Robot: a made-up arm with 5 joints. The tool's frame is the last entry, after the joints.
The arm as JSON. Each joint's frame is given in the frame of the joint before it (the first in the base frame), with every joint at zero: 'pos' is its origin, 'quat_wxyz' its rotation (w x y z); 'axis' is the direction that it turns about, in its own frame. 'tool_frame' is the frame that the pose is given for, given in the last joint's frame.
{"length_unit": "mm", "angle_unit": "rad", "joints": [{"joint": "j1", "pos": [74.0, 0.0, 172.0], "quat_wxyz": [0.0, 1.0, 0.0, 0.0], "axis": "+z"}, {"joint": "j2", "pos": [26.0, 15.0, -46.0], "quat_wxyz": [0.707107, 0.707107, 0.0, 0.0], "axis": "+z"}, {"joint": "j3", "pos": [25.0, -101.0, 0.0], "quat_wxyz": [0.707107, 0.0, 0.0, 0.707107], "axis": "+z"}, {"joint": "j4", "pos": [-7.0, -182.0, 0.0], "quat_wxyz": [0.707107, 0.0, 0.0, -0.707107], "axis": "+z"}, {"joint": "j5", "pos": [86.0, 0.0, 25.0], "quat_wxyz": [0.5, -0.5, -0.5, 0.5], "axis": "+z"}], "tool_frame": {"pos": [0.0, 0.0, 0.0], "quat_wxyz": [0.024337, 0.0, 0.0, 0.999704]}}
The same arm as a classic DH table. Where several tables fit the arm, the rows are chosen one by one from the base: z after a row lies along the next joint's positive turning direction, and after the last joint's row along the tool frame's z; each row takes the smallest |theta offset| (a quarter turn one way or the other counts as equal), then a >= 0, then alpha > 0; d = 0 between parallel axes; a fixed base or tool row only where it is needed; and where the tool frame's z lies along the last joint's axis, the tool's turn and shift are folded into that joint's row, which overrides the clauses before.
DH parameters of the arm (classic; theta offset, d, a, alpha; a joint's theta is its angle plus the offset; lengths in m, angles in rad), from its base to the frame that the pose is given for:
base (fixed): 0 0 0.074 3.1416
j1: 0 -0.218 0.026 1.5708
j2: -1.3281 0 0.104 0
j3: 1.2897 0 0.1821 0
j4: -1.5324 0.01 0 1.5708
j5: -0.0487 -0.086 0 0

